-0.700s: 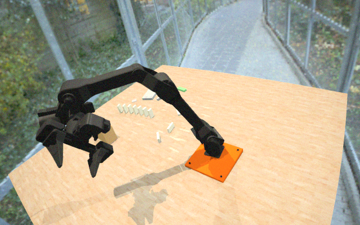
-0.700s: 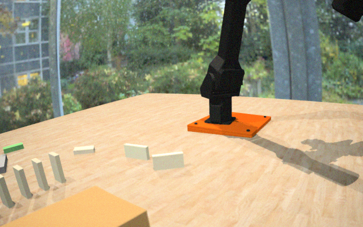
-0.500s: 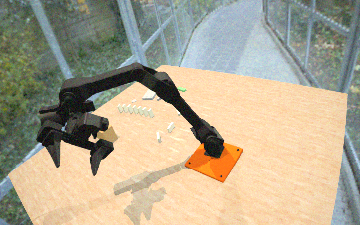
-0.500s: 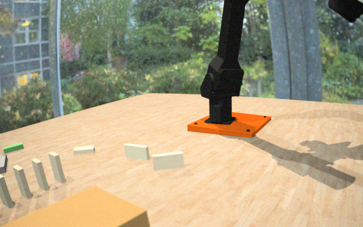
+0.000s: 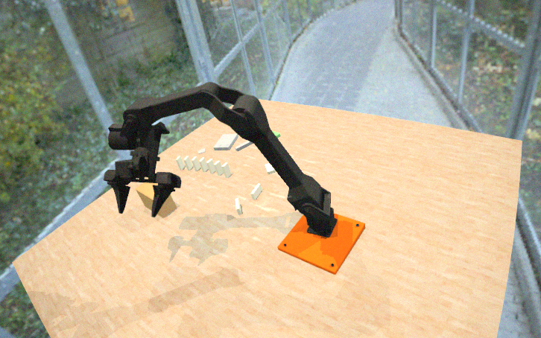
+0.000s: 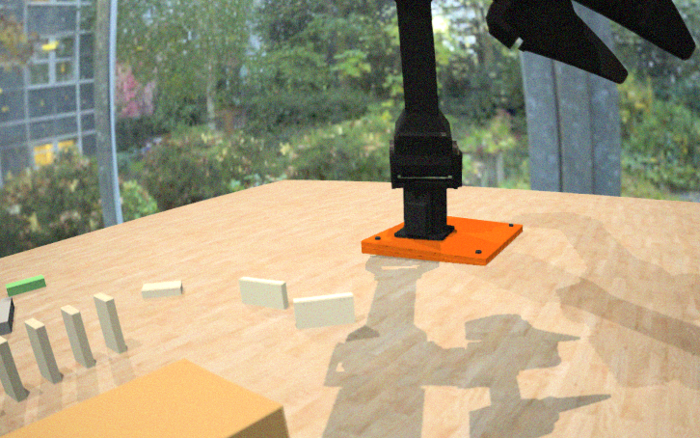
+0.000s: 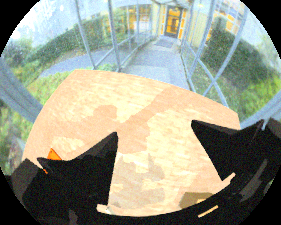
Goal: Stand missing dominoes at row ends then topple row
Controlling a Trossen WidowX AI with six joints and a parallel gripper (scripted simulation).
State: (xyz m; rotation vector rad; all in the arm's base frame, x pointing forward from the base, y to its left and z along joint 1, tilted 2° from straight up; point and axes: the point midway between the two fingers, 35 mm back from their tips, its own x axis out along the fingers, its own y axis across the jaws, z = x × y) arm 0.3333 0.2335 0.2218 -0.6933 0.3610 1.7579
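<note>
The green block is 690 mm to the right of my gripper tip, 200 mm below it and 50 mm ahead of it. The rest, counted from my gripper tip: grey bar (590 mm to the right, 200 mm below, 120 mm ahead); tan box (220 mm ahead, 180 mm to the right, 160 mm below); flat pale plate (590 mm to the right, 230 mm ahead, 190 mm below).
</note>
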